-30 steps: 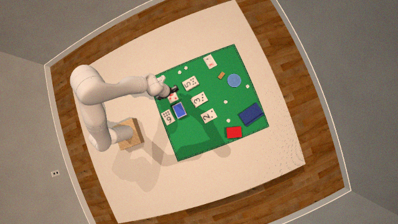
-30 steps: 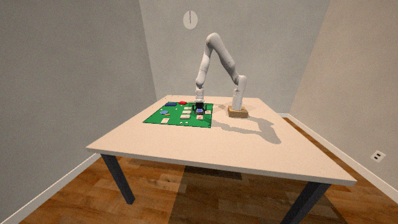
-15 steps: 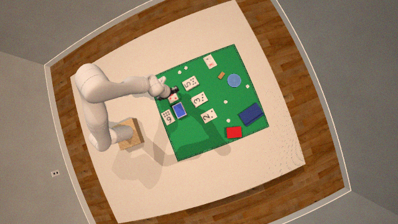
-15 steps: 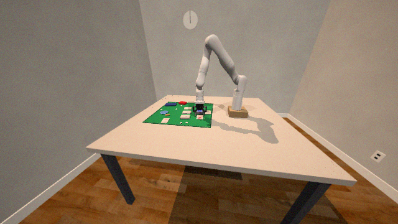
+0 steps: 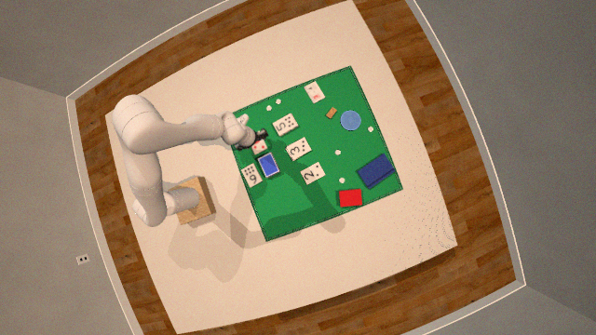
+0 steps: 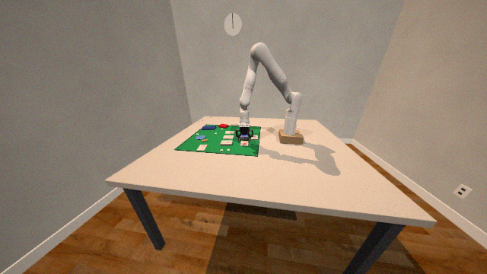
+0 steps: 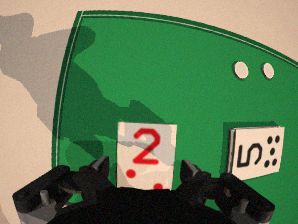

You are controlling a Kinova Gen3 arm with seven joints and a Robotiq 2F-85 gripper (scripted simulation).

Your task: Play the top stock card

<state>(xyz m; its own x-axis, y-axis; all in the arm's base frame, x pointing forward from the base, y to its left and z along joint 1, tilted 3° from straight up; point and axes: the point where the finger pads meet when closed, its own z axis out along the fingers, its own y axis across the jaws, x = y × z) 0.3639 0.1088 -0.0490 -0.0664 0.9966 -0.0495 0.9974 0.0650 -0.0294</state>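
Now: the green mat 200 mm ahead of my hand, 130 mm to the right of it and 40 mm below it. From my hand the other things lie so: red block 280 mm ahead, 370 mm to the right, 20 mm below.
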